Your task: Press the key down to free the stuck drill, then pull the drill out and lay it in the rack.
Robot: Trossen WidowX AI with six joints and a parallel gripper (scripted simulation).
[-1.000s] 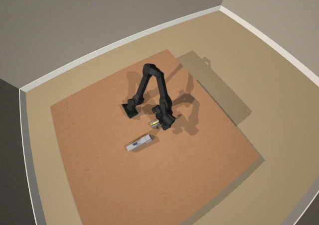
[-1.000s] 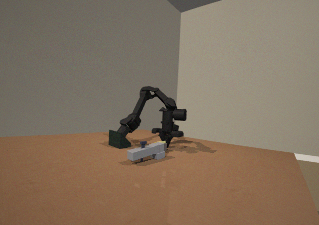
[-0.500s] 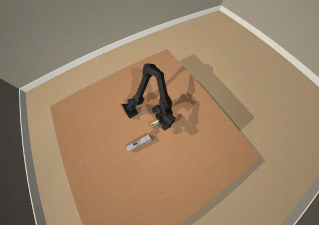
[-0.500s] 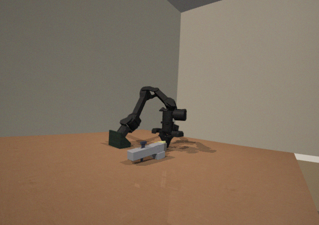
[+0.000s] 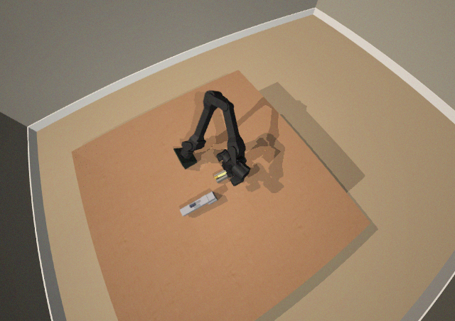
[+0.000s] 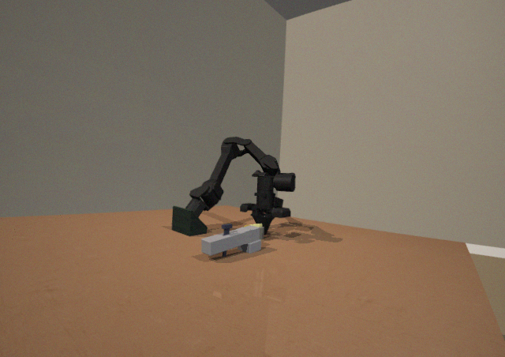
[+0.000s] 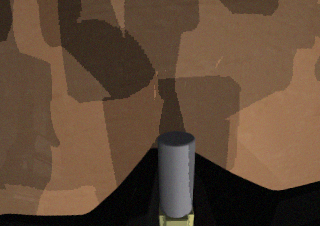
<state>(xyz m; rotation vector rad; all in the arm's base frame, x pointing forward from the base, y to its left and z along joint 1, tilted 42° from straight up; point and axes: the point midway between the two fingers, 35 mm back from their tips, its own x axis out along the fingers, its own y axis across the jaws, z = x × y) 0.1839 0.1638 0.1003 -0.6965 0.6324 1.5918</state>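
Now: gripper tip 40 mm to the left of the drill and 30 mm below it. Also, from my gripper tip: dark t-shaped key (240 mm to the right, 90 mm ahead, 40 mm above); light grey holder block (210 mm to the right, 90 mm ahead, 20 mm above); ribbed grey rack (50 mm to the right, 10 mm above).
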